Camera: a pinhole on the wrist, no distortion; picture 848 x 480 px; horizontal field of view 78.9 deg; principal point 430.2 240.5 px. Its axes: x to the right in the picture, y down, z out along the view. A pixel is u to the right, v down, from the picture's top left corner.
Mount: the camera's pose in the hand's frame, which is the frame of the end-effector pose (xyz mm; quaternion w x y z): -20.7 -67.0 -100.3 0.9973 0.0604 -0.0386 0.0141
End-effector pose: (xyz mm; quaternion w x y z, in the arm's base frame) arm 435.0 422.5 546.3 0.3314 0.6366 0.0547 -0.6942
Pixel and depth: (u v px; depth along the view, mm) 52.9 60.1 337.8
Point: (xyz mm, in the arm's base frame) 133.9 614.5 768.8
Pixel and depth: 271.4 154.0 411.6
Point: 85.0 493.4 695.9
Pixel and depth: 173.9 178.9 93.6
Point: 395.5 527.8 580.5
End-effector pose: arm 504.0 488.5 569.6 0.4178 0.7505 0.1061 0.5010
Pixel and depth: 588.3 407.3 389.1
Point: 791.3 356.5 576.5
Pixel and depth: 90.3 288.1 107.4
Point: 476.6 475.2 450.5
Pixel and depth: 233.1 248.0 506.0
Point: 741.4 220.8 252.8
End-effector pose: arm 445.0 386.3 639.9 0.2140 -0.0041 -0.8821 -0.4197
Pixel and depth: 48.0 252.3 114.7
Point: 531.2 359.0 533.2
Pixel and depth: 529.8 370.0 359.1
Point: 323.1 571.9 481.7
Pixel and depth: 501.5 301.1 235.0
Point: 387.0 446.4 510.7
